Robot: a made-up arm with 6 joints.
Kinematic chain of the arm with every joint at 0, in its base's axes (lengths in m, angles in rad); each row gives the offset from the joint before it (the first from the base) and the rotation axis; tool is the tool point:
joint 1: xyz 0 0 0.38 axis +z
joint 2: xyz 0.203 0 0 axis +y
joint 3: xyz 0 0 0.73 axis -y
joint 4: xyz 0 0 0.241 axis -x
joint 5: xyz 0.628 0 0 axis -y
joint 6: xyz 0.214 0 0 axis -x
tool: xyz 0 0 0
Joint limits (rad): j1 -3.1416..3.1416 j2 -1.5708..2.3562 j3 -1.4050..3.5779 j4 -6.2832..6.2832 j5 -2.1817..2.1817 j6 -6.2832..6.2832
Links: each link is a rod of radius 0.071 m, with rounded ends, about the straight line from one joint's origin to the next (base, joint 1, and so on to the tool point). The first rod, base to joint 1, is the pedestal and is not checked.
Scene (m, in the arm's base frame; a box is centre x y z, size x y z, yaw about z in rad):
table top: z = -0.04
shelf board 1: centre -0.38 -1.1 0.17 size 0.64 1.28 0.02 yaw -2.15
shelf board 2: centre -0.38 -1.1 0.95 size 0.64 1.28 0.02 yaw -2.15
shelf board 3: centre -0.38 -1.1 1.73 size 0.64 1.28 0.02 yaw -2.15
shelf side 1: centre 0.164 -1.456 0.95 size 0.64 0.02 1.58 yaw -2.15
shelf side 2: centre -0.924 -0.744 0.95 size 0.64 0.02 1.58 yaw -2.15
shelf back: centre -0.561 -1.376 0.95 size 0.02 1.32 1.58 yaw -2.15
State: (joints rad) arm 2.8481 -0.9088 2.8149 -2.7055 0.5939 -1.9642
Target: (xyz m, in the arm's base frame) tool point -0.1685 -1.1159 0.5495
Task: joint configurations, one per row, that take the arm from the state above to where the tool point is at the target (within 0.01 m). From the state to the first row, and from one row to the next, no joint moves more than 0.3 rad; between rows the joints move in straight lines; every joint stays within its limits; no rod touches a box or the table.
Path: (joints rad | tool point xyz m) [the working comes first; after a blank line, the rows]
Joints at the target: 1.3939 -0.8714 2.4665 -2.8373 0.4954 -1.9642
Straight joint move there: clear.

1: 2.5573 -0.9013 2.7452 -2.7319 0.5742 -1.9642 | 0.8691 -0.5192 0.3247
2: 2.2664 -0.8938 2.6755 -2.7582 0.5545 -1.9642 | 0.7029 -0.7762 0.3772
3: 1.9756 -0.8864 2.6059 -2.7846 0.5348 -1.9642 | 0.4594 -0.9755 0.4321
4: 1.6848 -0.8789 2.5362 -2.8109 0.5151 -1.9642 | 0.1597 -1.0939 0.4898
5: 1.3939 -0.8714 2.4665 -2.8373 0.4954 -1.9642 | -0.1685 -1.1159 0.5496

